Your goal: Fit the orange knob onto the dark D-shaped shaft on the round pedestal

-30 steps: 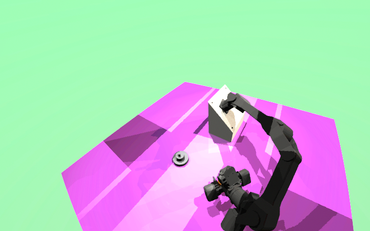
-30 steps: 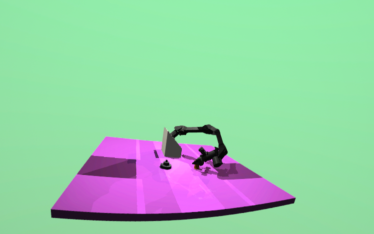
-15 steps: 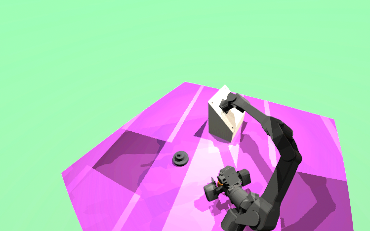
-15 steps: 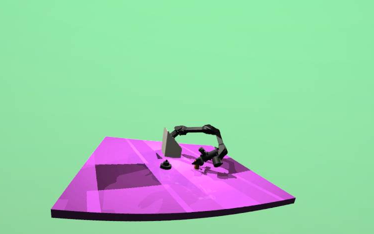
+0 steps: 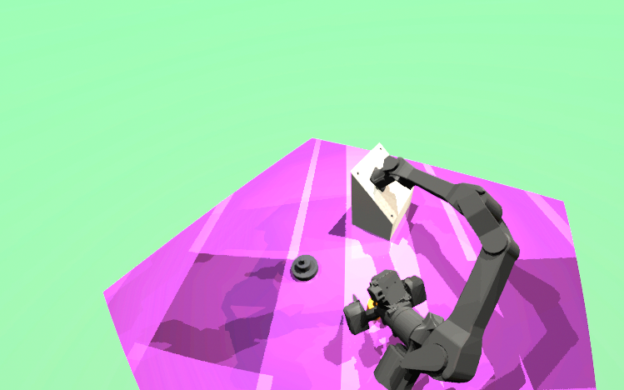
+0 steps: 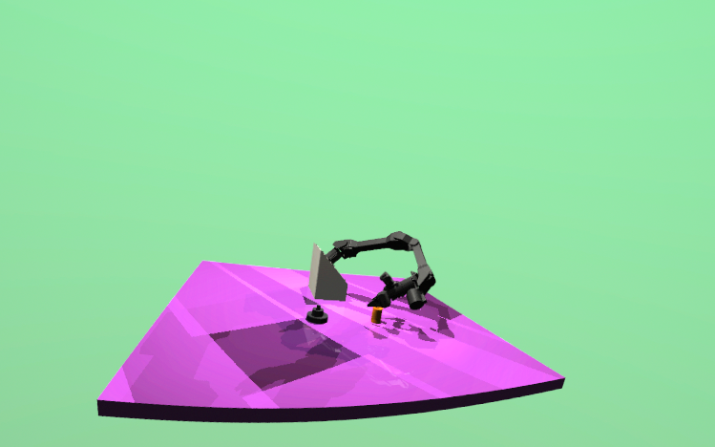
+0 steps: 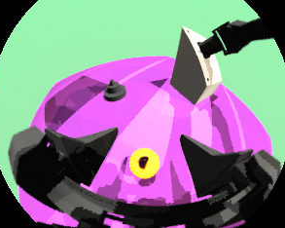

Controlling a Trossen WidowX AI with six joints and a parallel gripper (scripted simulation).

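Right now the orange knob is 40 mm below my gripper tip, 30 mm to the left of it and 30 mm ahead of it. Also, from my gripper tip: round pedestal 210 mm to the right, 40 mm below, 10 mm behind.
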